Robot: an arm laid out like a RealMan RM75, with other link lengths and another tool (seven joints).
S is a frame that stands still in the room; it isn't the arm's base.
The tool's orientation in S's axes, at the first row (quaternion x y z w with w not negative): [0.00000 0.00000 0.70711 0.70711]
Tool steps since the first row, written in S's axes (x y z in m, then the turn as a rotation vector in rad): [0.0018 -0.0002 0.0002 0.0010 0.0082 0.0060]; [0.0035 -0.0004 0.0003 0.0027 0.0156 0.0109]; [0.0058 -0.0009 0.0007 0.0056 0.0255 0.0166]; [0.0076 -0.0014 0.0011 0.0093 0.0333 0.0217]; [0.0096 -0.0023 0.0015 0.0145 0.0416 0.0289]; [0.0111 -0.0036 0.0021 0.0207 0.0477 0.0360]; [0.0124 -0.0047 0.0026 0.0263 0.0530 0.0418]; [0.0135 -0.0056 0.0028 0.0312 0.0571 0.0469]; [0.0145 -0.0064 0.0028 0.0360 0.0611 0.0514]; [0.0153 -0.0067 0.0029 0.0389 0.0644 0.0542]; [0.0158 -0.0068 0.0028 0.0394 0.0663 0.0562]
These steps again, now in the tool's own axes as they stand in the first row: [-0.0002 -0.0018 0.0002 0.0082 -0.0010 0.0060]; [-0.0004 -0.0035 0.0003 0.0156 -0.0027 0.0109]; [-0.0009 -0.0058 0.0007 0.0255 -0.0056 0.0166]; [-0.0014 -0.0076 0.0011 0.0333 -0.0093 0.0217]; [-0.0023 -0.0096 0.0015 0.0416 -0.0145 0.0289]; [-0.0036 -0.0111 0.0021 0.0477 -0.0207 0.0360]; [-0.0047 -0.0124 0.0026 0.0530 -0.0263 0.0418]; [-0.0056 -0.0135 0.0028 0.0571 -0.0312 0.0469]; [-0.0064 -0.0145 0.0028 0.0611 -0.0360 0.0514]; [-0.0067 -0.0153 0.0029 0.0644 -0.0389 0.0542]; [-0.0068 -0.0158 0.0028 0.0663 -0.0394 0.0562]
